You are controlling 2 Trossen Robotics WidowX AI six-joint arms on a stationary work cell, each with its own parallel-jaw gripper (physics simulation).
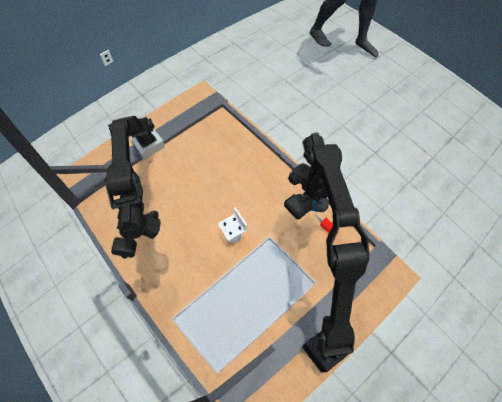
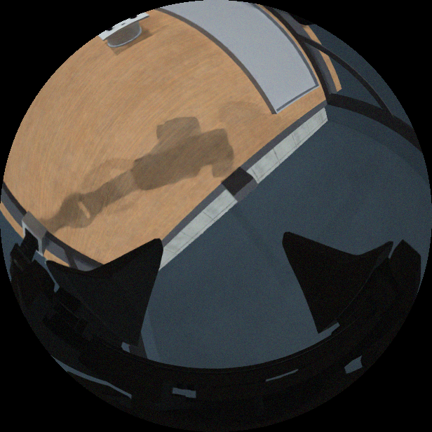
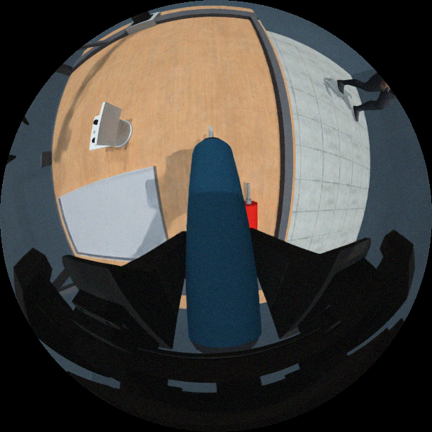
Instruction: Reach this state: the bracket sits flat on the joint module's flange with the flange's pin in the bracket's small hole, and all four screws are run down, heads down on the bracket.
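Places are measured from the left arm's base along level axes (x ahead, y left, z up), in metres.
Pixels of known places: right gripper, between the fingertips: (image 1: 310, 206); left arm's base, origin of its link: (image 1: 146, 139); right arm's base, origin of its link: (image 1: 330, 346).
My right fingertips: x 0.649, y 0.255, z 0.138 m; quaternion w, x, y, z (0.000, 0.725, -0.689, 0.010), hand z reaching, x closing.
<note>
Ahead of a thing's pixels: the offset from my right fingertips to its middle. Level surfaces: height alone.
The white bracket @(0.132 m back, 0.202 m right, 0.099 m down) (image 1: 229, 229) (image 3: 109, 125) lies flat on the round joint module (image 2: 125, 36) (image 3: 125, 133), its side wall upright. Four dark round spots, apparently screw heads, show on its plate; how deep they sit and the pin are too small to tell. My right gripper (image 1: 300, 191) (image 3: 217, 235) is shut on the blue screwdriver (image 3: 217, 195), holding it above the table to the right of the bracket, with its thin shaft pointing away from the wrist. My left gripper (image 1: 137, 237) (image 2: 223, 242) is open and empty, high over the table's left edge, well apart from the bracket.
A red-handled screwdriver @(0.031 m ahead, 0.070 m left, 0.164 m down) (image 1: 326, 224) (image 3: 251, 215) is near the right gripper. A pale grey mat @(0.177 m down) (image 1: 240, 305) (image 2: 280, 65) (image 3: 110, 215) lies in front of the bracket. A small grey box @(0.649 m back, 0.255 m right, 0.159 m down) (image 1: 158, 146) (image 3: 144, 26) stands at the back left. Dark frame rails edge the table.
</note>
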